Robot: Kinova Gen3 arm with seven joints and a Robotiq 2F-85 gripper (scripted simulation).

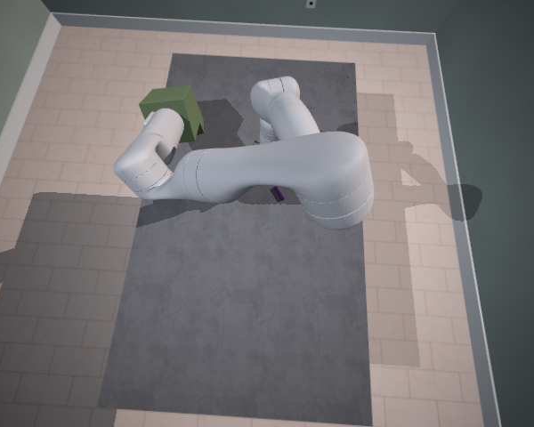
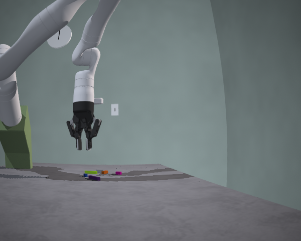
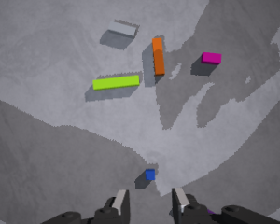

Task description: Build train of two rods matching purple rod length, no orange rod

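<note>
My gripper is now 20 mm short of the lime rod, 110 mm to the right of it and 100 mm above it. The rest, counted from my hand: blue rod 100 mm below; then purple rod 30 mm ahead, 70 mm to the right, 100 mm below; then orange rod 70 mm ahead, 110 mm to the left, 100 mm below.
</note>
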